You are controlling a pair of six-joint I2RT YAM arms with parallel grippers.
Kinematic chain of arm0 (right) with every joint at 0, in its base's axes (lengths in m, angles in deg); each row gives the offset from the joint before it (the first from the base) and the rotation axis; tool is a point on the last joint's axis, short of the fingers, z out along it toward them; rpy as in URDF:
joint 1: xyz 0 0 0.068 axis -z
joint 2: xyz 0.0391 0.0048 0.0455 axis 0.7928 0.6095 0
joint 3: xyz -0.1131 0.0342 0.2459 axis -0.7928 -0.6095 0
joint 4: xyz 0.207 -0.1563 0.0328 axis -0.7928 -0.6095 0
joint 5: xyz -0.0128 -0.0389 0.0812 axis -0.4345 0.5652 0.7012
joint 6: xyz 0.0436 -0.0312 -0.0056 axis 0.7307 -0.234 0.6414
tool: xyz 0 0 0 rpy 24.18 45.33 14.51
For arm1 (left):
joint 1: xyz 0 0 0.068 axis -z
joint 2: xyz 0.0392 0.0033 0.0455 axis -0.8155 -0.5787 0
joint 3: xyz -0.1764 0.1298 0.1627 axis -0.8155 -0.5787 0
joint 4: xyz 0.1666 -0.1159 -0.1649 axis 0.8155 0.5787 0
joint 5: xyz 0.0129 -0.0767 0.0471 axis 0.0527 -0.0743 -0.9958
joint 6: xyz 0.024 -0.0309 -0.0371 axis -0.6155 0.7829 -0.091
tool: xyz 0 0 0 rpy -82.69 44.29 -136.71
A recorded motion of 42 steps. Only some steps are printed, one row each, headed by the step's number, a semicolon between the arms.
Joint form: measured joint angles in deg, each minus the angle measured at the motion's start. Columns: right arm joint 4, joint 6, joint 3, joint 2, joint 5, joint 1; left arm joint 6, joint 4, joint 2, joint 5, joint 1, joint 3.
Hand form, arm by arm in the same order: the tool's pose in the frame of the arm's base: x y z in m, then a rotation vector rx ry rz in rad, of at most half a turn. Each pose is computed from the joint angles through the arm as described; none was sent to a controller.
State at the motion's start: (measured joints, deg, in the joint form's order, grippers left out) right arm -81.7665 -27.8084 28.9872 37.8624 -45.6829 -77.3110; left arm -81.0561 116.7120 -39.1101 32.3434 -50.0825 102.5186
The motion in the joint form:
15: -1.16 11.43 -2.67 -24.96 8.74 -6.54; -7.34 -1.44 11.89 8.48 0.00 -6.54
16: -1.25 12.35 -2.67 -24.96 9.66 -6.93; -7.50 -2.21 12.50 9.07 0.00 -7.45
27: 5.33 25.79 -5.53 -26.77 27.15 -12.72; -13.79 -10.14 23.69 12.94 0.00 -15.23
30: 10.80 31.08 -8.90 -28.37 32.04 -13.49; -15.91 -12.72 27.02 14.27 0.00 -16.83
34: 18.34 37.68 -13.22 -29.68 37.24 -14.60; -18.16 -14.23 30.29 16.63 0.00 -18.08
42: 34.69 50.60 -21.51 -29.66 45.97 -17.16; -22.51 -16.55 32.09 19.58 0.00 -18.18
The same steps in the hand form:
15: 0.2736 0.1592 0.4202 0.0947 2.0141 0.4951; 0.2066 -0.0384 0.4042 1.1571 1.8001 -0.3711
16: 0.2722 0.1615 0.4200 0.0936 2.0214 0.5239; 0.2051 -0.0386 0.4026 1.1616 1.7849 -0.3754
27: 0.2459 0.1952 0.4240 0.0194 2.0456 1.0585; 0.1638 -0.0371 0.4065 1.2506 1.4973 -0.2577
30: 0.2390 0.1988 0.4221 0.0259 2.0208 1.2277; 0.1506 -0.0367 0.4104 1.2750 1.3925 -0.2092
34: 0.2323 0.2052 0.4167 0.0314 1.9918 1.4218; 0.1358 -0.0366 0.4138 1.3055 1.2864 -0.1817
42: 0.2245 0.2235 0.3959 0.0270 1.9613 1.7657; 0.1265 -0.0370 0.4211 1.3563 1.1404 -0.1288

